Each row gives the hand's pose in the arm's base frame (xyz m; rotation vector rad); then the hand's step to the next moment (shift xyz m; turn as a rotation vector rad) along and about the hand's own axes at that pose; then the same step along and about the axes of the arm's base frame.
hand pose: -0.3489 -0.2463 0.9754 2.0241 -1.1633 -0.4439
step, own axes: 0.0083 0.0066 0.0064 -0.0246 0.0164 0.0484
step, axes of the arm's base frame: -0.0034 -0.0118 0.0012 -0.0523 -0.0052 -0.0213
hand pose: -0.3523 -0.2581 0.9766 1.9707 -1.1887 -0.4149
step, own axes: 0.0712 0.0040 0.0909 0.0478 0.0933 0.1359
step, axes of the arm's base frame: -0.0224 -0.1030 -0.0472 -0.1156 -0.1264 -0.0109
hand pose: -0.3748 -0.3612 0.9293 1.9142 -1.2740 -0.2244
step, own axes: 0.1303 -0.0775 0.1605 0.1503 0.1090 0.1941
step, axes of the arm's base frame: 0.0286 -0.1801 -0.1245 -0.1093 -0.2451 -0.0103
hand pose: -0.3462 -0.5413 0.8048 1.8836 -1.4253 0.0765
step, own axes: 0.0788 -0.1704 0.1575 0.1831 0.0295 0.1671
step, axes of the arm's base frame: 0.1140 -0.1412 -0.1647 -0.0196 -0.2482 -0.0176
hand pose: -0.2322 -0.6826 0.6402 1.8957 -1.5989 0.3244
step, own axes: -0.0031 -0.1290 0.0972 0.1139 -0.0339 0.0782
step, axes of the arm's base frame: 0.1020 -0.0476 -0.1159 0.0428 -0.1355 -0.0069
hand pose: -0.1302 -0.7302 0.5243 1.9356 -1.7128 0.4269
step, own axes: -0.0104 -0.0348 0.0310 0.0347 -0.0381 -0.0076
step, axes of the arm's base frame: 0.0295 -0.0067 -0.0370 0.0435 -0.0215 0.0189
